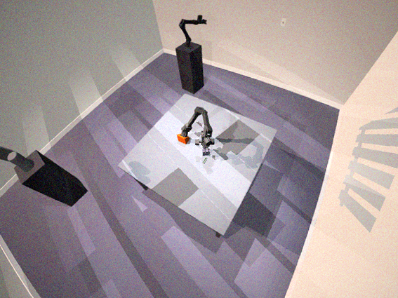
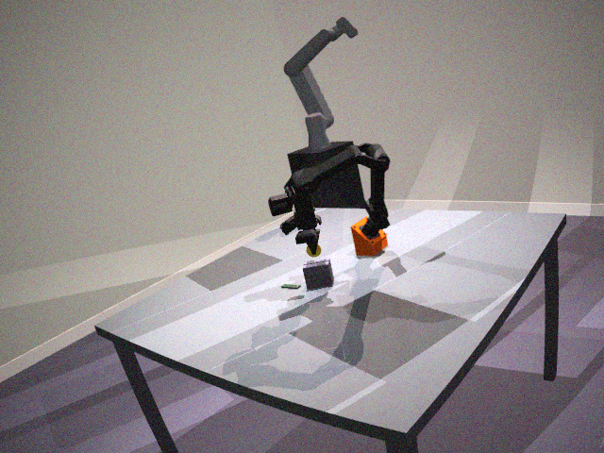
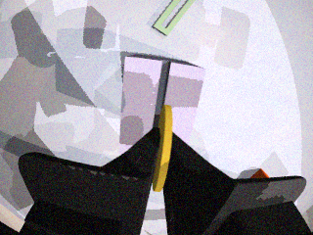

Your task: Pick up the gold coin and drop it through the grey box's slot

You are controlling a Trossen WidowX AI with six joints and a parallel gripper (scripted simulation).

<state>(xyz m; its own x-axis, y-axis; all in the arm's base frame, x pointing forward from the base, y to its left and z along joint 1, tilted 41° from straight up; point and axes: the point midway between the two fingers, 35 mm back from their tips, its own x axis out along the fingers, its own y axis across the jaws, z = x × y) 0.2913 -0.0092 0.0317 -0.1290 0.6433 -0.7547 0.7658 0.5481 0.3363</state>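
Now: the coin 10 mm above my gripper tip.
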